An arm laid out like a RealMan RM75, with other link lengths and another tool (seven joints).
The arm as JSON. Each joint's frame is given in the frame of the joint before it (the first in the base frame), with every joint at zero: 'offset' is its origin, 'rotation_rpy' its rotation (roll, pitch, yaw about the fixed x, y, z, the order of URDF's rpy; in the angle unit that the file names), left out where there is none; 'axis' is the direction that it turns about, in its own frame. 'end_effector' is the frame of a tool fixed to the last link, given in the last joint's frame.
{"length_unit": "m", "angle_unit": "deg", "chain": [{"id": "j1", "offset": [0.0, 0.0, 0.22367], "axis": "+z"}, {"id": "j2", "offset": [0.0, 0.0, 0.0], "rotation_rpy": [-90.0, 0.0, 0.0], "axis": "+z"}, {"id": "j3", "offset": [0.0, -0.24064, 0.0], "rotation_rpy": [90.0, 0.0, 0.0], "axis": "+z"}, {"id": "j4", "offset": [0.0, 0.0, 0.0], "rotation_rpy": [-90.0, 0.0, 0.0], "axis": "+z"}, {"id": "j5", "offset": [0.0, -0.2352, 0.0], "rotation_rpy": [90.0, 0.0, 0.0], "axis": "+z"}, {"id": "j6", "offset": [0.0, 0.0, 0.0], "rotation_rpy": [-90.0, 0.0, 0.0], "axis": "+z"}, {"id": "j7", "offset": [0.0, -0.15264, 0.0], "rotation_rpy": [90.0, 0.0, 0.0], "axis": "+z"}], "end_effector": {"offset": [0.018, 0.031, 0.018], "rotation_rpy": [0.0, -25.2, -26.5]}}
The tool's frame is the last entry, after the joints.
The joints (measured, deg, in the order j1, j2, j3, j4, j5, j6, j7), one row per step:
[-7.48 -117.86 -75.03 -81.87 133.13 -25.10 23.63]
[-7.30 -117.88 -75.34 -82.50 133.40 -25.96 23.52]
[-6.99 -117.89 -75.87 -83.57 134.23 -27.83 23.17]
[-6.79 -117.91 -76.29 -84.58 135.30 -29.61 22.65]
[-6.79 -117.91 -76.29 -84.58 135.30 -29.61 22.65]
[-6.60 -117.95 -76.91 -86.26 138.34 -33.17 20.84]
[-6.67 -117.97 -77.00 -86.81 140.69 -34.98 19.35]
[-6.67 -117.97 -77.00 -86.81 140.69 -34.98 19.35]
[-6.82 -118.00 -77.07 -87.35 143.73 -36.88 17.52]
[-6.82 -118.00 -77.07 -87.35 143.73 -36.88 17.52]
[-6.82 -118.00 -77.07 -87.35 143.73 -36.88 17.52]
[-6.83 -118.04 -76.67 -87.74 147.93 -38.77 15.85]
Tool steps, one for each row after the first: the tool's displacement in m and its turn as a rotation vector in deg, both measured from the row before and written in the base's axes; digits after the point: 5 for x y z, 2 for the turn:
[0.00085 -0.00064 0.00154 -0.24 0.10 0.01]
[0.00028 -0.00174 0.00190 -0.73 0.52 0.16]
[0.00054 -0.00159 0.00142 -0.70 0.65 0.12]
[0.00000 0.00000 0.00000 0.00 0.00 0.00]
[-0.00099 -0.00294 0.00132 -1.46 1.82 0.67]
[-0.00233 -0.00136 -0.00087 -0.81 1.44 0.65]
[0.00000 0.00000 0.00000 0.00 0.00 0.00]
[-0.00335 -0.00086 -0.00062 -0.64 1.92 0.79]
[0.00000 0.00000 0.00000 0.00 0.00 0.00]
[0.00000 0.00000 0.00000 0.00 0.00 0.00]
[-0.00635 -0.00222 -0.00274 -0.76 3.26 0.57]

